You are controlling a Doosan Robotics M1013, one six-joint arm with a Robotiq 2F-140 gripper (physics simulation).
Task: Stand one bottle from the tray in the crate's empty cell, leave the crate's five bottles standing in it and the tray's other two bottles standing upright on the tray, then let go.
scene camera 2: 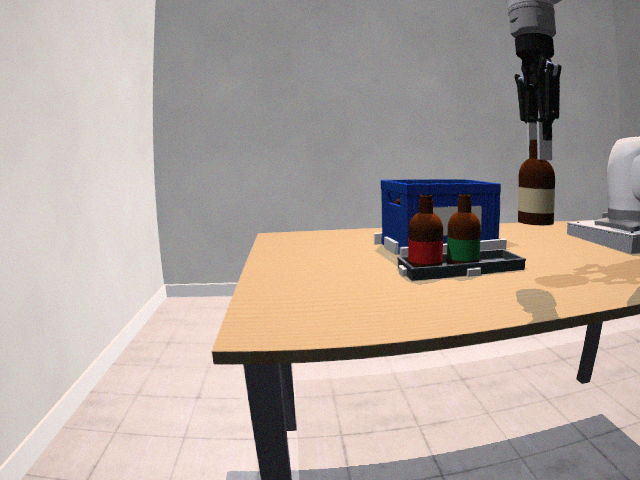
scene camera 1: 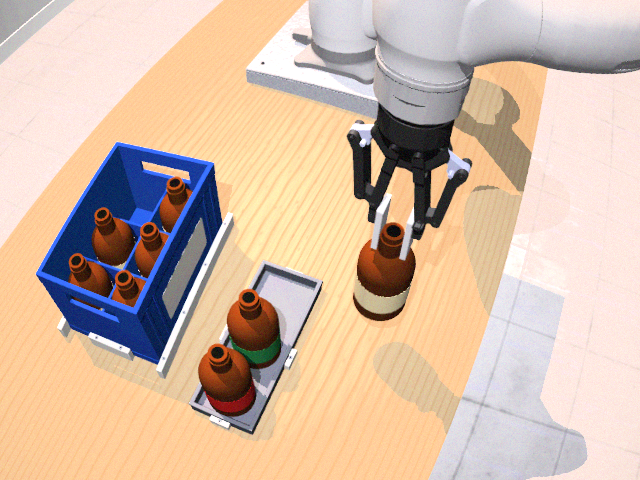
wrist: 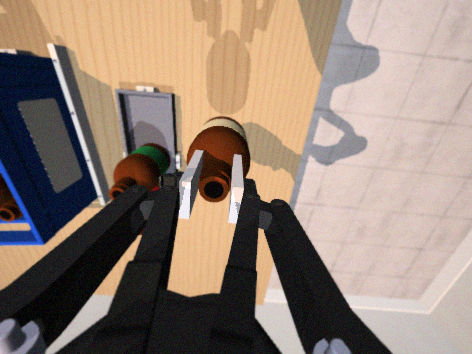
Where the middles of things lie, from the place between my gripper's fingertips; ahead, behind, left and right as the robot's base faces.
Scene:
The green-label bottle (scene camera 1: 253,324) lies 160 mm below my hand, 150 mm to the right of it and 100 mm ahead of it. Also, from my hand: white strip (scene camera 1: 200,283): 280 mm to the right, 230 mm below, 60 mm ahead; then red-label bottle (scene camera 1: 225,375): 190 mm ahead, 160 mm below, 150 mm to the right.

